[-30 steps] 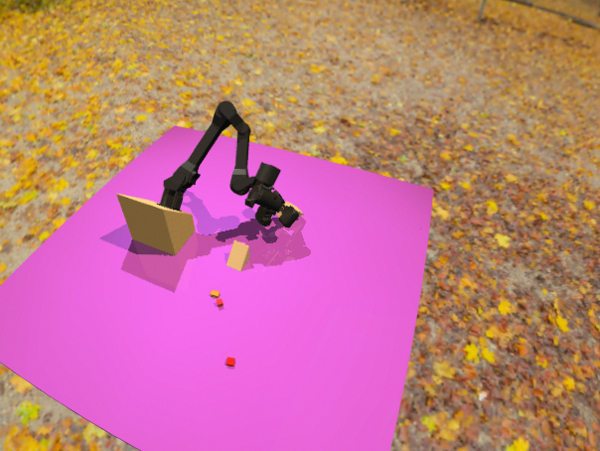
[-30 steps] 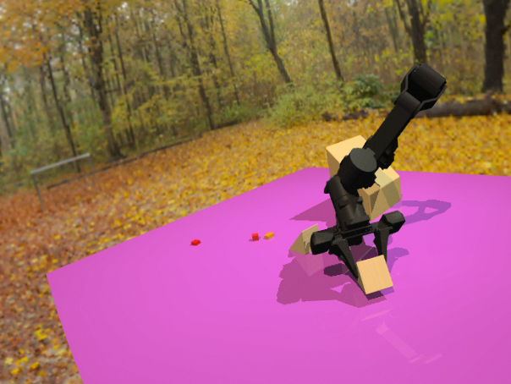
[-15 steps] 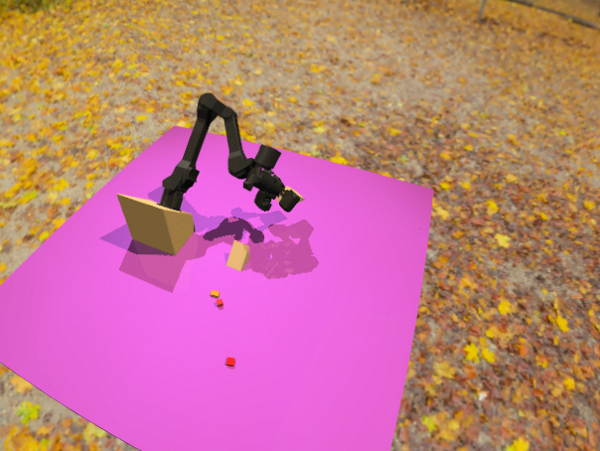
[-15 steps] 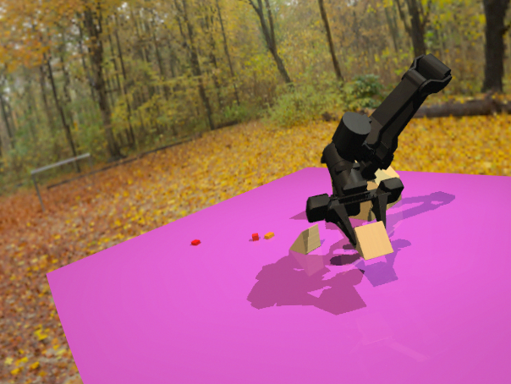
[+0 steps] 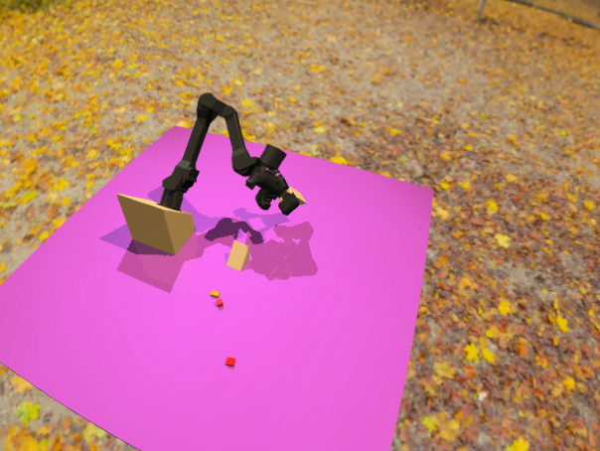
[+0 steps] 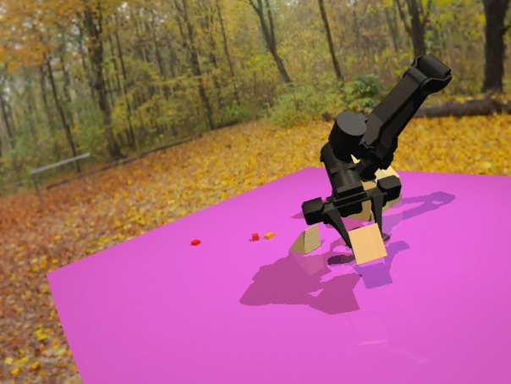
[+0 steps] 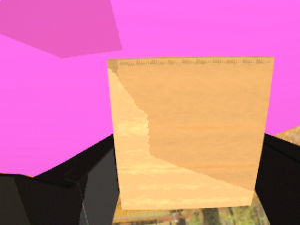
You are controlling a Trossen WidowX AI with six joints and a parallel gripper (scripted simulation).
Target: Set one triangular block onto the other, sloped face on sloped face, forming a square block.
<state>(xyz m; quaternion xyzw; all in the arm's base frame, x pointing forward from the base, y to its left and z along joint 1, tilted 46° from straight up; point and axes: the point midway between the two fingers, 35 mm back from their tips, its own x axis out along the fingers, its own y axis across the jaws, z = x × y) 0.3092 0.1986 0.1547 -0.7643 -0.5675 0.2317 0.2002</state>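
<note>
My gripper tip is now 25 cm to the left of the tan wooden square block, 9 cm above it and 6 cm past it. The rest, counted from my gripper tip: triangular block (1 cm above); then orange piece (41 cm to the right, 10 cm below, 5 cm behind).
</note>
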